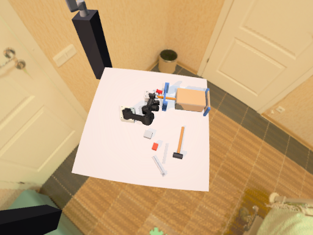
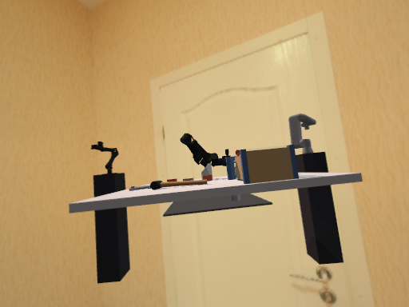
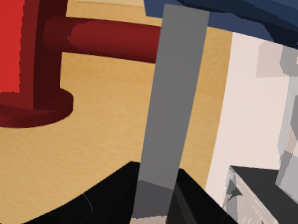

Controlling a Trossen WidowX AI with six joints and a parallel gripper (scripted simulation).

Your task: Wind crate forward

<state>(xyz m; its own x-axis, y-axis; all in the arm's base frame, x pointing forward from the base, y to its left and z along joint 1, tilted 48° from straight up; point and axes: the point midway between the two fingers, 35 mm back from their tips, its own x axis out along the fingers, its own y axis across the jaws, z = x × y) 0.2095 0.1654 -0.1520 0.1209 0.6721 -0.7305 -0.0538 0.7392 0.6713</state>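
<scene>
My gripper tip is now 5 cm short of the red knob, 4 cm below it and 1 cm to the left of it. Also, from my gripper tip: winch handle: 1 cm ahead, 1 cm above; then blue frame: 11 cm ahead, 3 cm below, 2 cm to the left; then white winch: 11 cm below, 7 cm behind, 1 cm to the right.
</scene>
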